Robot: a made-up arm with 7 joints. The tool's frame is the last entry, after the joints.
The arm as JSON. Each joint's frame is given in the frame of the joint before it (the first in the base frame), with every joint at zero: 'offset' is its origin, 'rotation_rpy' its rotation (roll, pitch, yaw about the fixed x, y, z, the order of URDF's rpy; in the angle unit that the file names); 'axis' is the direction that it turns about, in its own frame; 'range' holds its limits. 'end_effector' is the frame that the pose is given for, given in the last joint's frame.
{
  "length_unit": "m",
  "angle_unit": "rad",
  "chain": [
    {
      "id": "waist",
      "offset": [
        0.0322,
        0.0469,
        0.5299
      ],
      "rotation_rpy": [
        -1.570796,
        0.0,
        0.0
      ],
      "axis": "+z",
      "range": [
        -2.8,
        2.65
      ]
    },
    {
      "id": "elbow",
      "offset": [
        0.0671,
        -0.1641,
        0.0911
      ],
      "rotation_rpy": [
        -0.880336,
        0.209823,
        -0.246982
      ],
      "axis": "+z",
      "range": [
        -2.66,
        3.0
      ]
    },
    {
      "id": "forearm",
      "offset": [
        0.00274,
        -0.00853,
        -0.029
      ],
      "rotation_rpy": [
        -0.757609,
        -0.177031,
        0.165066
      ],
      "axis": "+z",
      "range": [
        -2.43,
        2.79
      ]
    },
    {
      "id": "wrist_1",
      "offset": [
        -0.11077,
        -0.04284,
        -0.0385
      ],
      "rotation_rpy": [
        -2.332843,
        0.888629,
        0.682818
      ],
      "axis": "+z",
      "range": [
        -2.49,
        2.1
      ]
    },
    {
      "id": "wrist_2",
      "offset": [
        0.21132,
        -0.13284,
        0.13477
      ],
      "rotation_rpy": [
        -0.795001,
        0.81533,
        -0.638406
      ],
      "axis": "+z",
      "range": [
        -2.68,
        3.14
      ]
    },
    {
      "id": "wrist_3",
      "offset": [
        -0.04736,
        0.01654,
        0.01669
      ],
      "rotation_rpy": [
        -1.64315,
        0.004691,
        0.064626
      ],
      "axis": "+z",
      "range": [
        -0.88,
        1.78
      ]
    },
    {
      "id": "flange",
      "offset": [
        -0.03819,
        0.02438,
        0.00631
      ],
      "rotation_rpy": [
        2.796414,
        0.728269,
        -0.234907
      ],
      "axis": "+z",
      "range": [
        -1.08,
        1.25
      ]
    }
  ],
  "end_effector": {
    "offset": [
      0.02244,
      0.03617,
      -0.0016
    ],
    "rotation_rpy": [
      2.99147,
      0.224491,
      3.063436
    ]
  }
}
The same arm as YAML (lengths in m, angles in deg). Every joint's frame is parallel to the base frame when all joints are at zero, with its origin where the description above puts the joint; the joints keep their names.
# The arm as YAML. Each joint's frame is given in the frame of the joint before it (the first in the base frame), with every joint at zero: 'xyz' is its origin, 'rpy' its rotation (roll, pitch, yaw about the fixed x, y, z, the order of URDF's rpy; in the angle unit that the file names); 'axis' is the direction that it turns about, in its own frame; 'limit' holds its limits. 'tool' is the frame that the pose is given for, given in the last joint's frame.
units:
  length: m
  angle: deg
joints:
  - name: waist
    type: revolute
    origin:
      xyz: [0.0322, 0.0469, 0.5299]
      rpy: [0.0, 0.0, 0.0]
    axis: [0.0, 1.0, 0.0]
    limit:
      lower: -160.43
      upper: 151.83
  - name: elbow
    type: revolute
    origin:
      xyz: [0.0671, 0.0911, 0.1641]
      rpy: [0.0, 0.0, 0.0]
    axis: [0.317112, 0.622923, -0.715127]
    limit:
      lower: -152.41
      upper: 171.89
  - name: forearm
    type: revolute
    origin:
      xyz: [-0.0066, -0.0122, 0.027]
      rpy: [0.0, 0.0, 0.0]
    axis: [0.0, 0.0, -1.0]
    limit:
      lower: -139.23
      upper: 159.86
  - name: wrist_1
    type: revolute
    origin:
      xyz: [-0.099, 0.0656, 0.0385]
      rpy: [0.0, 0.0, 0.0]
    axis: [-0.899766, -0.030799, 0.435284]
    limit:
      lower: -142.67
      upper: 120.32
  - name: wrist_2
    type: revolute
    origin:
      xyz: [-0.0637, -0.2239, 0.1621]
      rpy: [0.0, 0.0, 0.0]
    axis: [-0.052998, -0.192493, 0.979866]
    limit:
      lower: -153.55
      upper: 179.91
  - name: wrist_3
    type: revolute
    origin:
      xyz: [-0.0284, 0.0382, 0.023]
      rpy: [0.0, 0.0, 0.0]
    axis: [0.556472, 0.822459, 0.117894]
    limit:
      lower: -50.42
      upper: 101.99
  - name: flange
    type: revolute
    origin:
      xyz: [-0.028, 0.0296, -0.0208]
      rpy: [0.0, 0.0, 0.0]
    axis: [-0.963943, -0.22261, 0.145806]
    limit:
      lower: -61.88
      upper: 71.62
tool:
  origin:
    xyz: [0.0115, -0.0187, 0.0365]
    rpy: [90.0, 0.0, 90.0]

